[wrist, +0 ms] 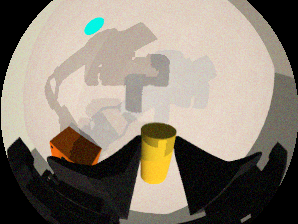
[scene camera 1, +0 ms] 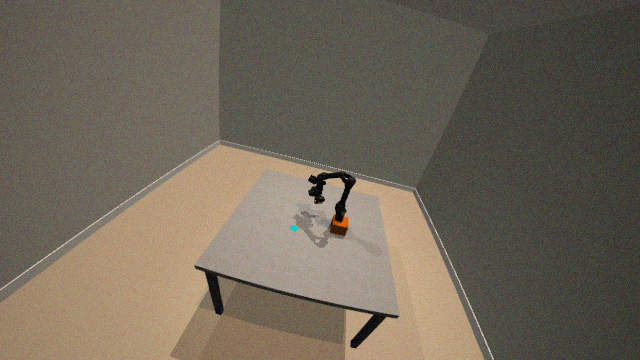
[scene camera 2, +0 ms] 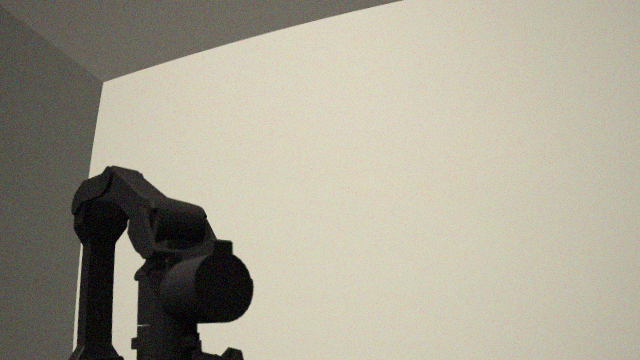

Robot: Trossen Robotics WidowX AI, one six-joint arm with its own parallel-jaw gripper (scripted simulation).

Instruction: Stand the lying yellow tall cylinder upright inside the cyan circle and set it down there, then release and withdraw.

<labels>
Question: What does the gripper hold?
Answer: A yellow tall cylinder.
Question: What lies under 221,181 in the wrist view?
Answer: The gripper.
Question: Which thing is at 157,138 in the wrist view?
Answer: A yellow tall cylinder.
</labels>
